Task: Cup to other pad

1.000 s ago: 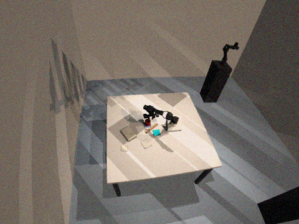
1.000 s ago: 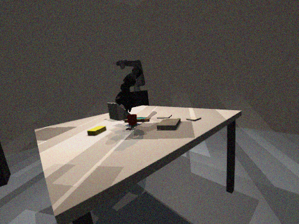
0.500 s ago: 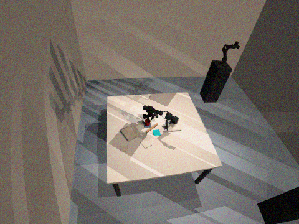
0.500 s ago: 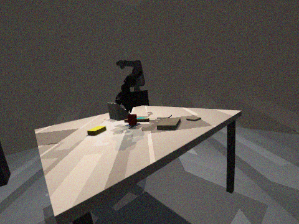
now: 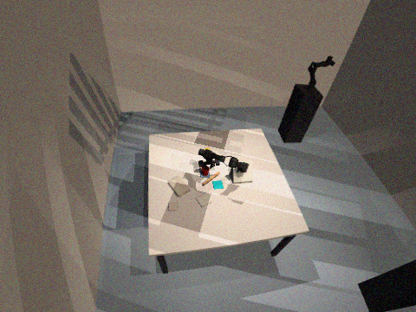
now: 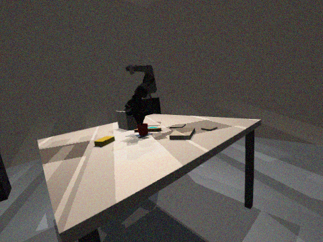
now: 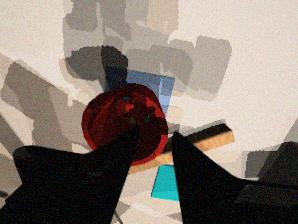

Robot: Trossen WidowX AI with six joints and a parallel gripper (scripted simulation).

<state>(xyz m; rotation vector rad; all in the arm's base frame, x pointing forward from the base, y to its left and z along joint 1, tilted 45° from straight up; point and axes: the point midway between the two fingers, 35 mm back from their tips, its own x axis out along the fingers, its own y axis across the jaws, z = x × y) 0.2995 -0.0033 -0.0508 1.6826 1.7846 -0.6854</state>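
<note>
The red cup lies 30 mm below my gripper tip and 30 mm ahead of it. Also, from my gripper tip: wooden bar 70 mm to the left, 70 mm below, 20 mm behind; then blue pad 80 mm below, 30 mm ahead; then cyan pad 140 mm to the left, 80 mm below, 80 mm behind.
</note>
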